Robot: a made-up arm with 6 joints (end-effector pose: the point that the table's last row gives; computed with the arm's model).
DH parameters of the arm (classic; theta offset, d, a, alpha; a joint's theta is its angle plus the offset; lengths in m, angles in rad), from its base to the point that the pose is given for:
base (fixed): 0.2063 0 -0.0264 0
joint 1: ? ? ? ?
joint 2: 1.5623 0 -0.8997 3.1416
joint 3: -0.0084 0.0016 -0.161 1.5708
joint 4: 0 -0.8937 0.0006 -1.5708
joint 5: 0 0 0.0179 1.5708
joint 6: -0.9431 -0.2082 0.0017 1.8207
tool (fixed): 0.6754 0.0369 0 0
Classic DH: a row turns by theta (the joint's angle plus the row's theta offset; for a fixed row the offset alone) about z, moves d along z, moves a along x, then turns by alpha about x.
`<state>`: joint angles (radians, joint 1 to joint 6).
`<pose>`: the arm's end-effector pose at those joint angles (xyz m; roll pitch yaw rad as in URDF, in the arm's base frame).
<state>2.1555 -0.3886 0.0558 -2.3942 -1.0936 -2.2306</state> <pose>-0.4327 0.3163 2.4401 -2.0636 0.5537 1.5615</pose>
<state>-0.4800 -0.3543 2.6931 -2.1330 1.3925 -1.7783</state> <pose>-1.1406 0.3892 1.8414 -0.0513 0.4944 -0.1400</pose>
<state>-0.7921 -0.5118 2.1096 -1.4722 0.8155 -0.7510</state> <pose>-1.0940 0.8339 2.0734 2.2340 1.1836 0.3483</pose>
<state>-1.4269 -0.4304 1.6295 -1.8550 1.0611 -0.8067</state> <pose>-0.3364 0.8125 2.5688 -2.7782 1.0555 1.3762</pose>
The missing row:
joint 1: -0.2063 0.9329 0.0801 -1.5708
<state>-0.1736 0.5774 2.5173 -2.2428 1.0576 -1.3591</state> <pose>0.1330 -0.1744 2.6077 -2.4500 1.3590 -2.6558</pose>
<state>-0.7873 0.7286 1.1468 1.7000 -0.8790 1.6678</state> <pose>0.9071 -1.2233 2.1620 -2.3798 0.0112 2.2743</pose>
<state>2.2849 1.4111 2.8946 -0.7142 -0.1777 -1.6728</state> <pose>-0.6489 0.7131 2.1970 -1.2285 0.4016 -0.4542</pose>
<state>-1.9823 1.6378 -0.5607 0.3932 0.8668 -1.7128</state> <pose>-0.2492 -0.6002 -0.1479 2.1342 -0.9645 -1.5814</pose>
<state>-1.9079 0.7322 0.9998 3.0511 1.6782 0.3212</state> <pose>-0.5428 -1.4440 1.7828 2.1165 -0.6843 -2.8510</pose>
